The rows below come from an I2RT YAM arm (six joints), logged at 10 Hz.
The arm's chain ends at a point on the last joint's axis. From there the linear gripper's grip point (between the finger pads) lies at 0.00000 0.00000 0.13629 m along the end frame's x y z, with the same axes.
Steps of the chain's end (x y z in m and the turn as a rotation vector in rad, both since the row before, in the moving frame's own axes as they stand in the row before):
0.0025 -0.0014 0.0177 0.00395 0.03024 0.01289
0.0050 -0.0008 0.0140 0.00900 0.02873 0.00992
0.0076 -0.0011 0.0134 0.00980 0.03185 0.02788
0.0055 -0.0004 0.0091 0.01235 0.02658 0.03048
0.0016 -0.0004 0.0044 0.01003 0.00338 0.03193
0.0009 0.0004 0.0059 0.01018 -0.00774 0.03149
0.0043 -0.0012 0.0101 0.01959 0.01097 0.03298
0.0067 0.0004 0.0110 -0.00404 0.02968 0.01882
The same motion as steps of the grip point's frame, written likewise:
0.0066 -0.0019 0.0176 0.00395 0.03024 0.01289
0.0089 -0.0020 0.0139 0.00900 0.02873 0.00992
0.0120 -0.0024 0.0133 0.00980 0.03185 0.02788
0.0091 -0.0020 0.0090 0.01235 0.02658 0.03048
0.0021 -0.0018 0.0044 0.01003 0.00338 0.03193
-0.0001 -0.0010 0.0059 0.01018 -0.00774 0.03149
0.0058 -0.0038 0.0101 0.01959 0.01097 0.03298
0.0107 0.0010 0.0109 -0.00404 0.02968 0.01882

